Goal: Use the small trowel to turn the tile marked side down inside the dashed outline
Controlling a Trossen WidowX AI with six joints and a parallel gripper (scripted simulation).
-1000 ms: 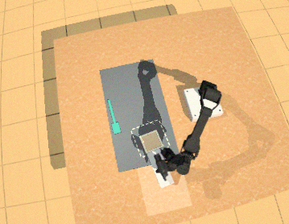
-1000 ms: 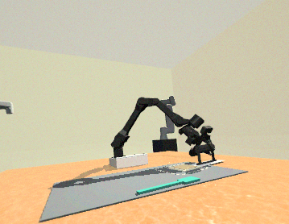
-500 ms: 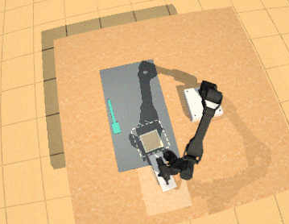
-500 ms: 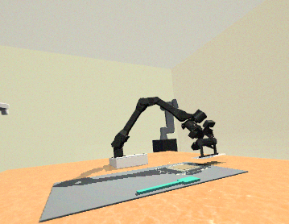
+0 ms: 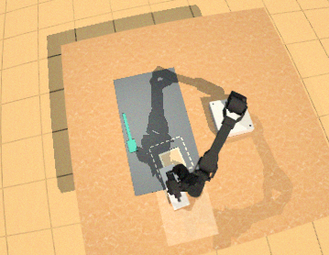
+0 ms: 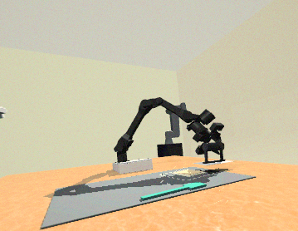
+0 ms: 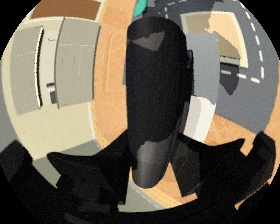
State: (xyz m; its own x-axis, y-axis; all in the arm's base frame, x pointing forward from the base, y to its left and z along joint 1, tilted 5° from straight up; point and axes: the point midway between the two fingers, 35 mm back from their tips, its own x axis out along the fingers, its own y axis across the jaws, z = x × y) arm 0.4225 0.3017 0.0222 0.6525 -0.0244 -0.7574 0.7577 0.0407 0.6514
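Right now the teal flat tool is 340 mm to the right of my gripper tip, 90 mm ahead of it and 80 mm below it. From my gripper tip the other things lie so: tile 150 mm to the right, 80 mm below, 60 mm behind; small trowel 30 mm behind, 10 mm below; grey mat 340 mm to the right, 100 mm below, 50 mm behind.
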